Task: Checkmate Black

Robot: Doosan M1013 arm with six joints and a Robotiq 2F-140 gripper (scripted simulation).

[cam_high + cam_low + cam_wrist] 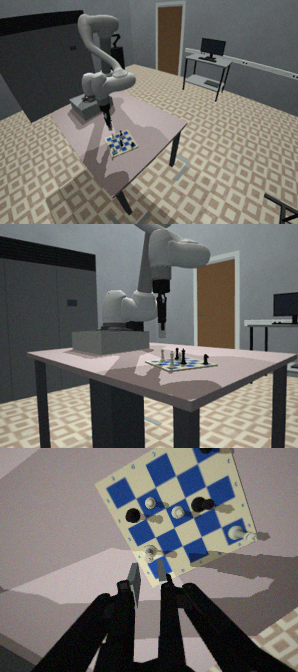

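The white chess piece is 11 cm below my hand. The rest, counted from my hand: tall white piece (11 cm ahead, 11 cm to the right, 10 cm below); blue-and-cream chessboard (9 cm ahead, 1 cm to the right, 14 cm below); white pawn (7 cm ahead, 4 cm to the left, 12 cm below).
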